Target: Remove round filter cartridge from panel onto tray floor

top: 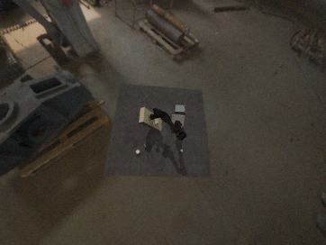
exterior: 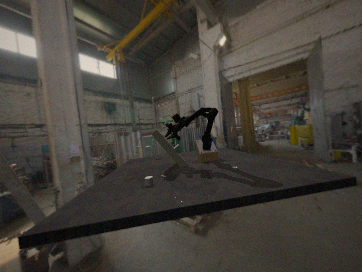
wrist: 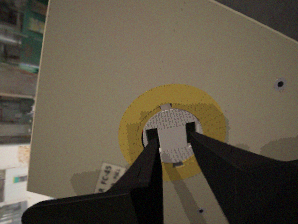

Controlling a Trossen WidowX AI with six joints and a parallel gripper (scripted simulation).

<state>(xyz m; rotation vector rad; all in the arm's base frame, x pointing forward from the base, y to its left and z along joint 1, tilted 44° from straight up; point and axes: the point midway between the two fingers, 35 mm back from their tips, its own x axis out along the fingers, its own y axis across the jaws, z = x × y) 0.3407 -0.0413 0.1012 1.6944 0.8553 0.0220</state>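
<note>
The grey round filter cartridge lies 20 mm ahead of my gripper tip and 10 mm below it. From my gripper tip the other things lie so: cream service panel 90 mm below, 30 mm behind.
</note>
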